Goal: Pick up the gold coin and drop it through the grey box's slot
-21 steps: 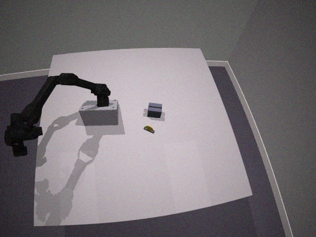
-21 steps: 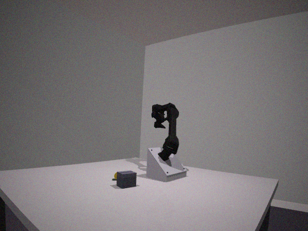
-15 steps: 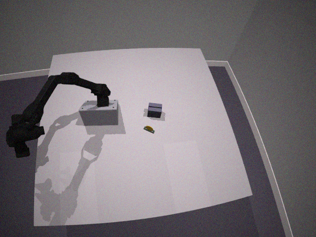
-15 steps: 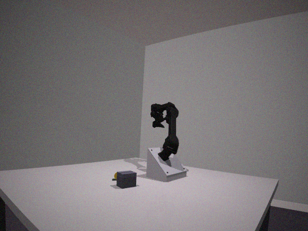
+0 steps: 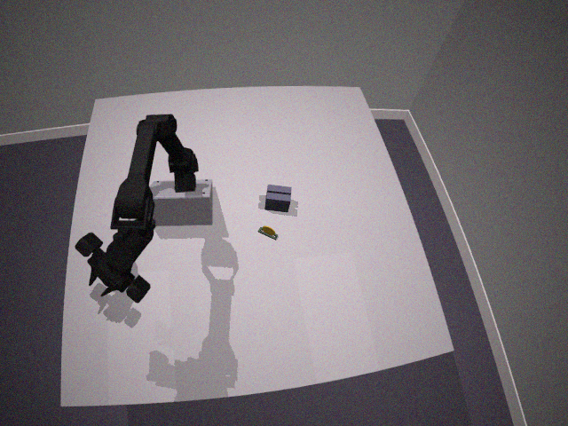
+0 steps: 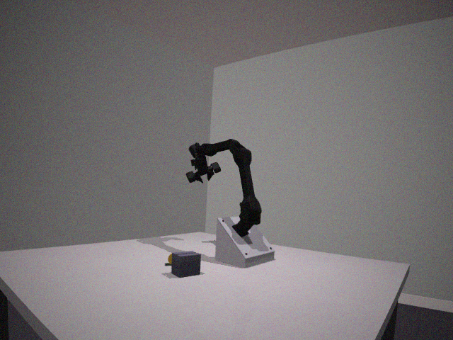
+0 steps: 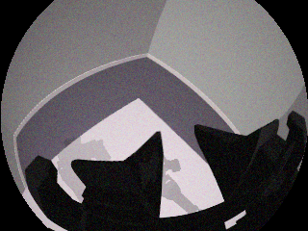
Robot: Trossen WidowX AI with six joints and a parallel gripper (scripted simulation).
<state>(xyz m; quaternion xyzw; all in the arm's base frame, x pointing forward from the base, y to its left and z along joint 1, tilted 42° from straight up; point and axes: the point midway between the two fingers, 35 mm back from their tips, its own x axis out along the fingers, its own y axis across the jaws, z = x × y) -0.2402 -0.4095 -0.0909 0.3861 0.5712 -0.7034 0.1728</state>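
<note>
Right now the coin is 500 mm ahead of my gripper tip, 240 mm to the left of it and 320 mm below it.
</note>
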